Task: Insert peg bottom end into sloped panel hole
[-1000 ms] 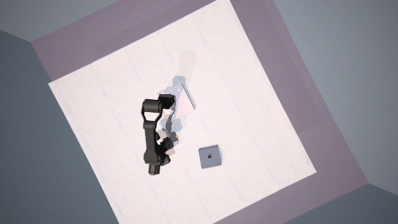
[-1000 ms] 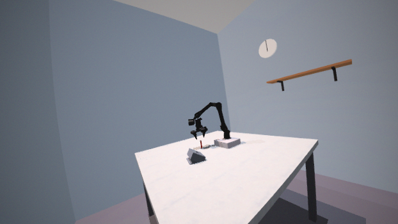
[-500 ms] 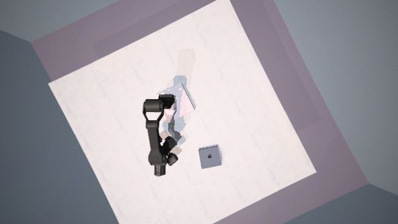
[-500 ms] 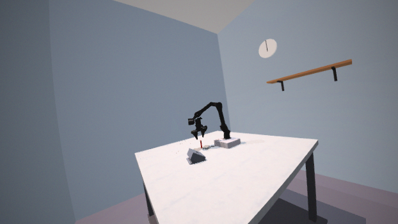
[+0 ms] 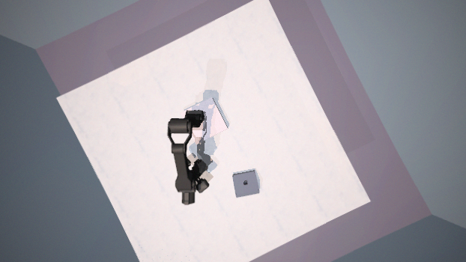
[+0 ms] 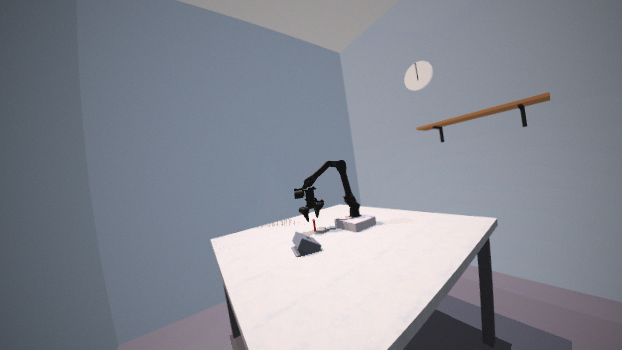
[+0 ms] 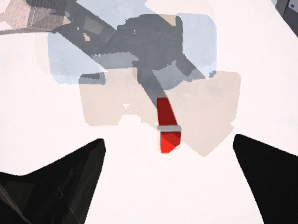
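My gripper tip is now 2 cm above the red peg. Round my gripper tip: grey sloped panel 19 cm ahead, 20 cm to the left, 4 cm below.
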